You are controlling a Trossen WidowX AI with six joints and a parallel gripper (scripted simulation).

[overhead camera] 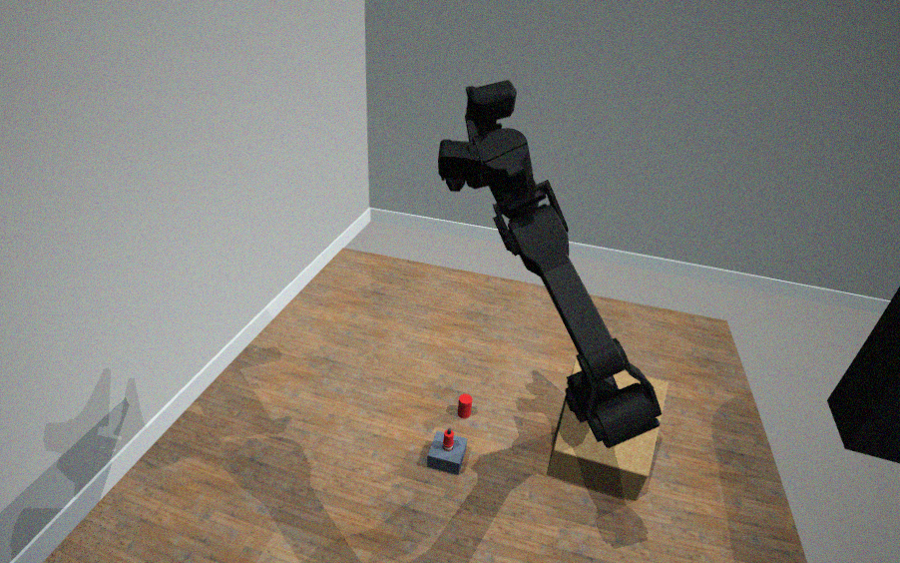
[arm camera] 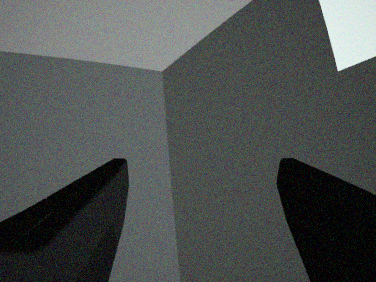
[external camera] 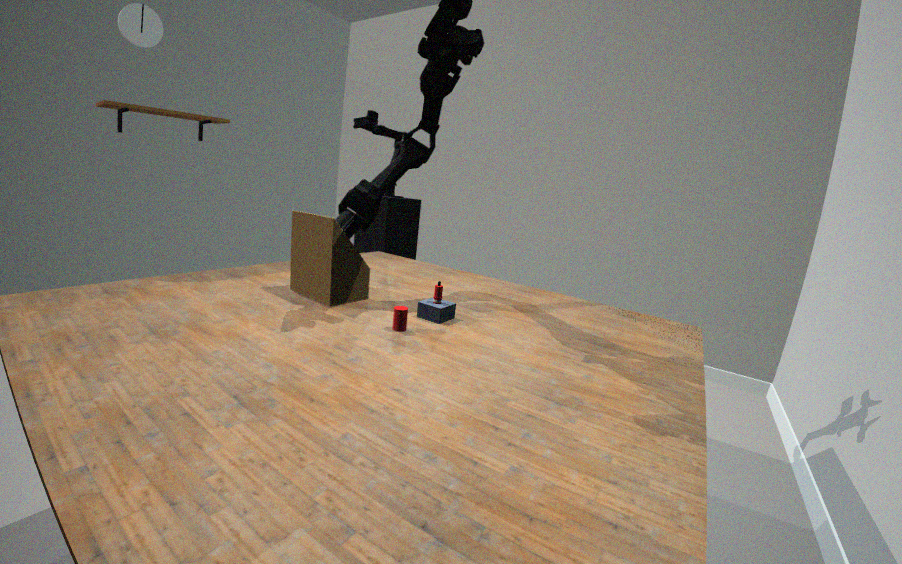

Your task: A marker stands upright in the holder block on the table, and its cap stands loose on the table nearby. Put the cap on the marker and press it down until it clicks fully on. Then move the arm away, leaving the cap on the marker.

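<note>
The red cap lies 660 mm below my gripper tip, 40 mm behind it and 10 mm to the right of it. From my gripper tip the other things lie so: blue-grey holder block: 660 mm below, 120 mm to the left, 50 mm behind.
</note>
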